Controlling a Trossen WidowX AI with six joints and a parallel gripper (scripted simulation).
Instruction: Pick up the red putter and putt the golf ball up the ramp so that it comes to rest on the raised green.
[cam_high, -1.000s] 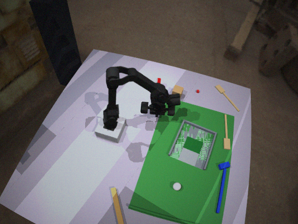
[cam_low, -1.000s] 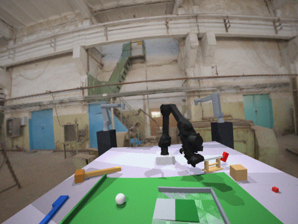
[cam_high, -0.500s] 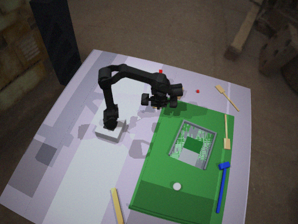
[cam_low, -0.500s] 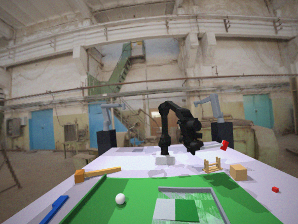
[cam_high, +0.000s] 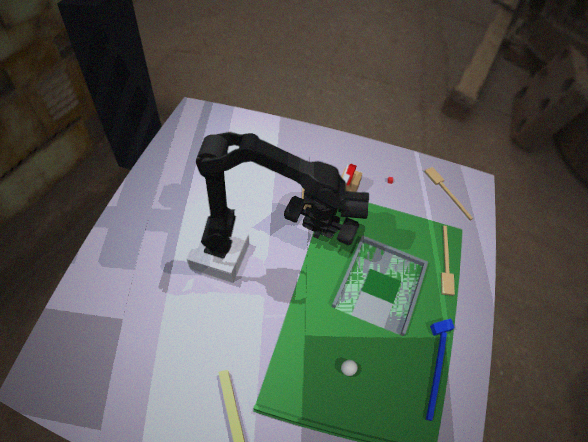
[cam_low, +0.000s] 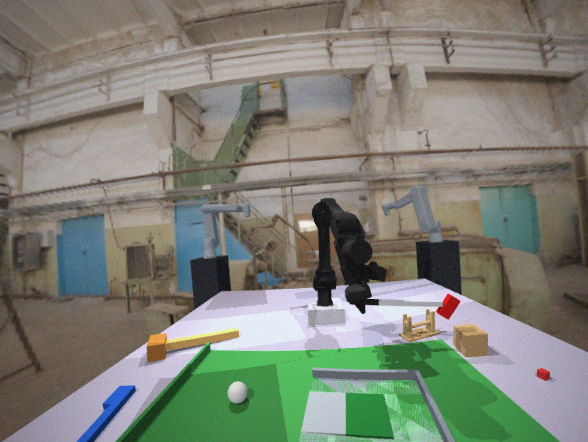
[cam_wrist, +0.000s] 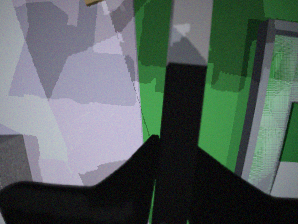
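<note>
My gripper tip is now 12 cm to the right of the red putter, 2 cm below it and 1 cm short of it. The rest, counted from my gripper tip: wooden block: 29 cm to the left, 9 cm below, 3 cm ahead; then green mat: 22 cm ahead, 12 cm to the right, 12 cm below; then wooden rack: 19 cm to the left, 9 cm below, 8 cm behind.
</note>
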